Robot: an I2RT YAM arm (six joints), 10 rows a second.
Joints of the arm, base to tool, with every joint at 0 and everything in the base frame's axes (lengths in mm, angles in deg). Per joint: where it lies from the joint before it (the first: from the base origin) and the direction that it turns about. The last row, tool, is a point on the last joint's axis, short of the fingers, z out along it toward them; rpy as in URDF.
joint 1: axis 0 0 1 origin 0.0 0.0 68.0
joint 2: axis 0 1 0 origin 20.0 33.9 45.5
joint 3: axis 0 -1 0 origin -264.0 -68.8 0.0
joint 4: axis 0 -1 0 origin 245.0 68.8 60.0
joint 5: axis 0 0 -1 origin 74.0 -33.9 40.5
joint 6: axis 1 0 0 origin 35.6 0.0 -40.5
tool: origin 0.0 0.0 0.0 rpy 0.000 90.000 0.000
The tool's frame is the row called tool.
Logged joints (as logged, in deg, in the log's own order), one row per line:
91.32 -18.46 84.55 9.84 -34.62 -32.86
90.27 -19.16 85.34 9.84 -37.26 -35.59
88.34 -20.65 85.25 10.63 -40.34 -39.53
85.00 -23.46 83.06 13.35 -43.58 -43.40
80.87 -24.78 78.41 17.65 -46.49 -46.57
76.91 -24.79 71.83 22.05 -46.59 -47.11
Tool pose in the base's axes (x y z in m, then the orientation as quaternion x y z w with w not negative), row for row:
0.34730 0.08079 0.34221 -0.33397 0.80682 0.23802 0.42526
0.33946 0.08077 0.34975 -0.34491 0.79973 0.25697 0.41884
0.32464 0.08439 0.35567 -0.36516 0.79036 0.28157 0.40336
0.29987 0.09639 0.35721 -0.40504 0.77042 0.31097 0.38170
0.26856 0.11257 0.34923 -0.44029 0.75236 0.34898 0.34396
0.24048 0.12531 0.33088 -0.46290 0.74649 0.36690 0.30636
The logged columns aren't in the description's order. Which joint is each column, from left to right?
Columns, left to right: joint 2, joint 6, joint 3, joint 1, joint 5, joint 4.
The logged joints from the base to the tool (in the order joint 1, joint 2, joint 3, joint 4, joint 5, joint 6), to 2 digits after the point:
9.84 91.32 84.55 -32.86 -34.62 -18.46
9.84 90.27 85.34 -35.59 -37.26 -19.16
10.63 88.34 85.25 -39.53 -40.34 -20.65
13.35 85.00 83.06 -43.40 -43.58 -23.46
17.65 80.87 78.41 -46.57 -46.49 -24.78
22.05 76.91 71.83 -47.11 -46.59 -24.79

